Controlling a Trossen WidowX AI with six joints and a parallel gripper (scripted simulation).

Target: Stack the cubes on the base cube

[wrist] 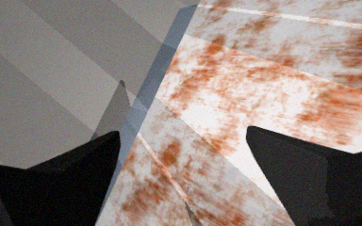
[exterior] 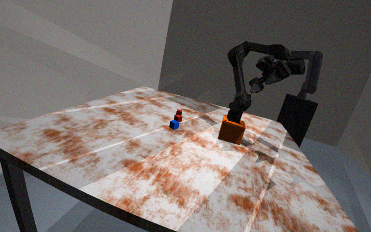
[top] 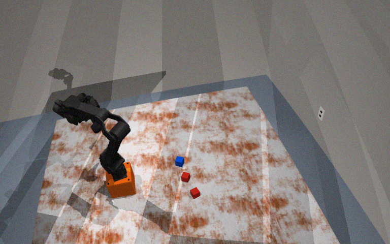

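The blue cube is 30 cm below my gripper tip, 30 cm ahead of it and 19 cm to the right of it.
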